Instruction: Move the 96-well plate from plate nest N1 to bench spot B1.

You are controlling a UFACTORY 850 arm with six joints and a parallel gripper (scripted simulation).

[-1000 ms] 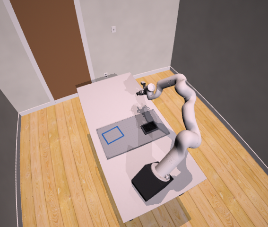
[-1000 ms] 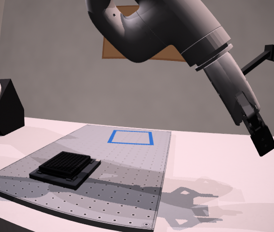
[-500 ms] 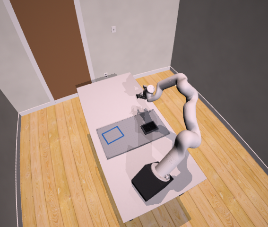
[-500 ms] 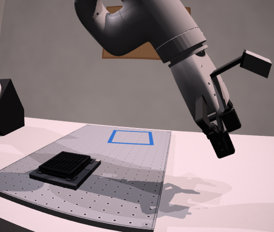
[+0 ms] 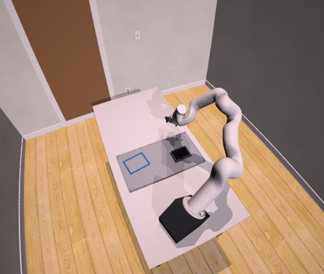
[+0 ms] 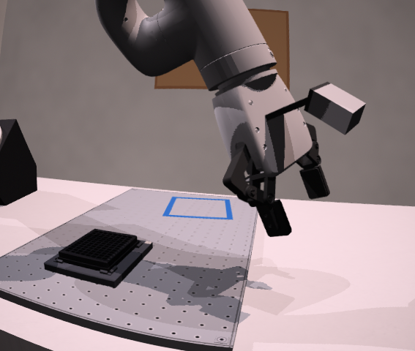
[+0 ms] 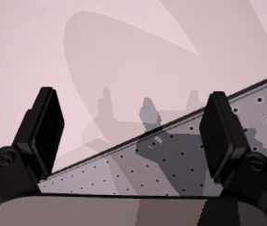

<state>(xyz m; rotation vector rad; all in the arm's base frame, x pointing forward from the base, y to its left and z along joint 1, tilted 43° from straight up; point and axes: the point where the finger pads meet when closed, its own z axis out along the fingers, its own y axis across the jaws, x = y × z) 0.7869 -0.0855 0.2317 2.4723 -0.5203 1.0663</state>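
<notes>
The black 96-well plate is 28 cm behind my hand, 4 cm to the left of it and 10 cm below it. Also, from my hand: plate nest N1: 28 cm behind, 4 cm to the left, 11 cm below.
</notes>
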